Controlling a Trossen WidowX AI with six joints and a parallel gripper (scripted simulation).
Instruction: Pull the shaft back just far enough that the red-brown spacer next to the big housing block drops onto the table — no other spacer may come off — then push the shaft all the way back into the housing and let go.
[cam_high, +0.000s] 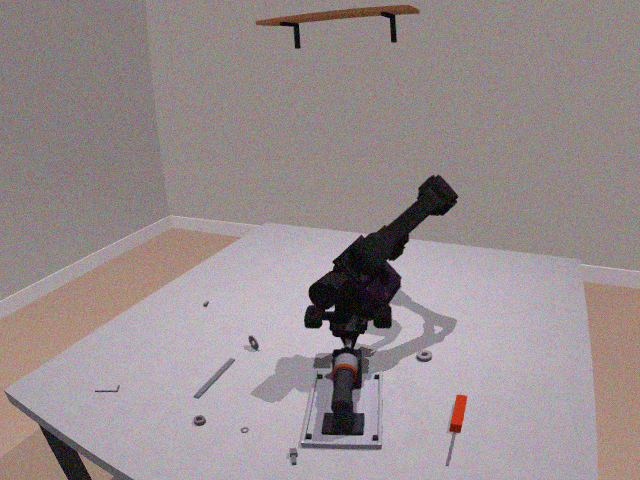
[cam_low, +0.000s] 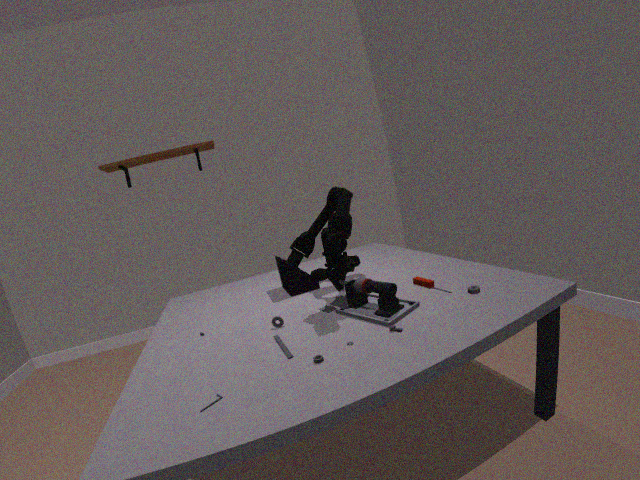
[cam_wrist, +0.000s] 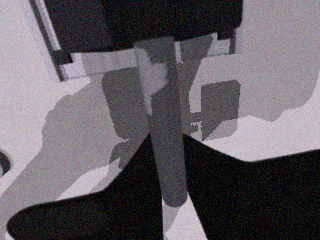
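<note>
The grey shaft lies 7 cm ahead of my gripper tip, 2 cm to the left of it and 3 cm above it. Round my gripper tip: flat metal bar: 14 cm ahead, 28 cm to the right, 4 cm below; then small bolt: 31 cm ahead, 1 cm to the right, 4 cm below; then light grey spacer: 12 cm ahead, 3 cm to the left, 3 cm above.
</note>
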